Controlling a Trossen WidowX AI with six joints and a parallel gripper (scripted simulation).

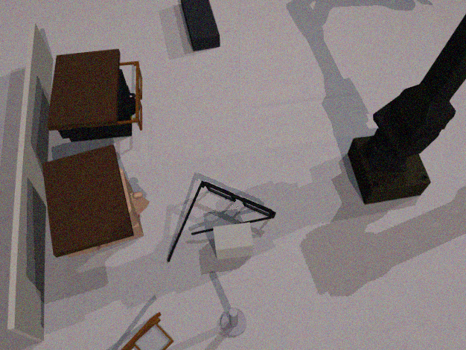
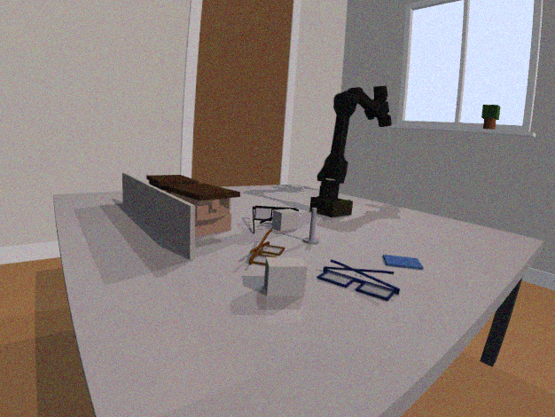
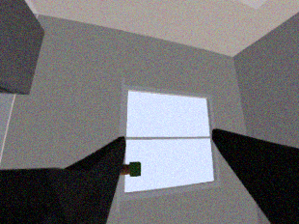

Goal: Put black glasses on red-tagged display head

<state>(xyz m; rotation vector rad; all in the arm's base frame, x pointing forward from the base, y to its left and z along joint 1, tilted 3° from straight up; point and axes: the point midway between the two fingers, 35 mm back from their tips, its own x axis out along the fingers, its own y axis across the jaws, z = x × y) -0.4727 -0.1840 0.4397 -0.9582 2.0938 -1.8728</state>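
Right now the post stand is 790 mm ahead of my gripper tip, 480 mm to the left of it and 450 mm below it. From my gripper tip the other things lie so: dark block 840 mm ahead, 180 mm to the right, 460 mm below; dark head 1020 mm ahead, 80 mm to the left, 420 mm below; blue card 700 mm ahead, 690 mm to the left, 470 mm below.
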